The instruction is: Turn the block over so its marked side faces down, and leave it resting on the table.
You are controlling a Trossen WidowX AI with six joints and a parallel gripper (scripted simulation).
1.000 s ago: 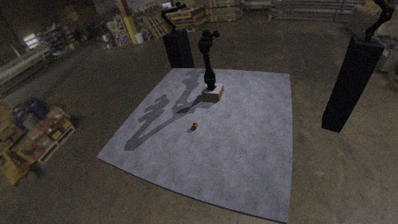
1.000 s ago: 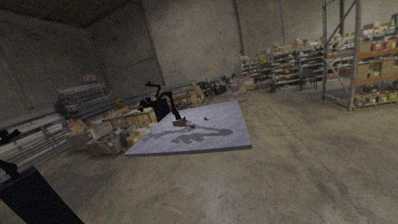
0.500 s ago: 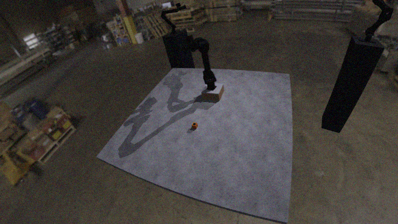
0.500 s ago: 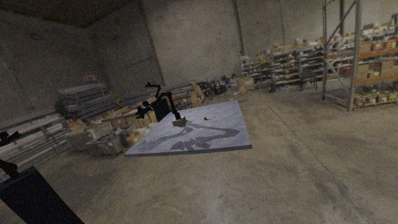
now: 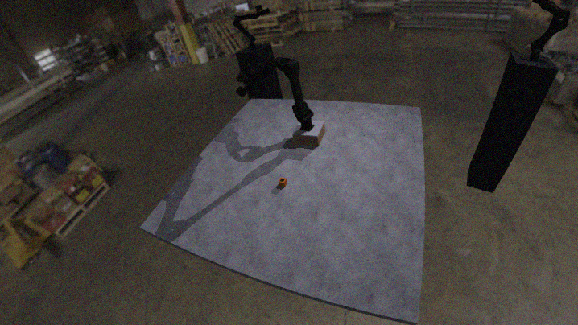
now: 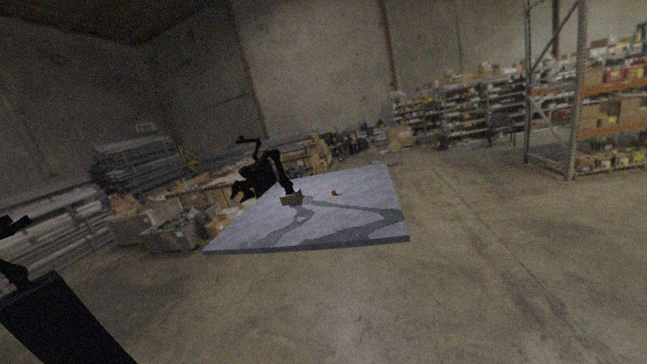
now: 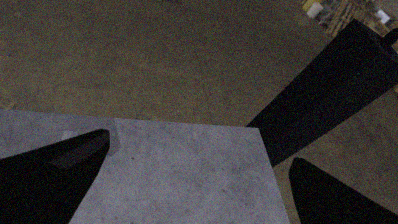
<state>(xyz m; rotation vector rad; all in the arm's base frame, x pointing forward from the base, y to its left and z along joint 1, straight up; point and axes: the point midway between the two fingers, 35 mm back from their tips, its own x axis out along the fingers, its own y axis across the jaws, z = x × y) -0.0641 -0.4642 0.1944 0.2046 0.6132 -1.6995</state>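
The orange block lies 440 mm ahead of my gripper tip, 560 mm to the left of it and 230 mm below it.
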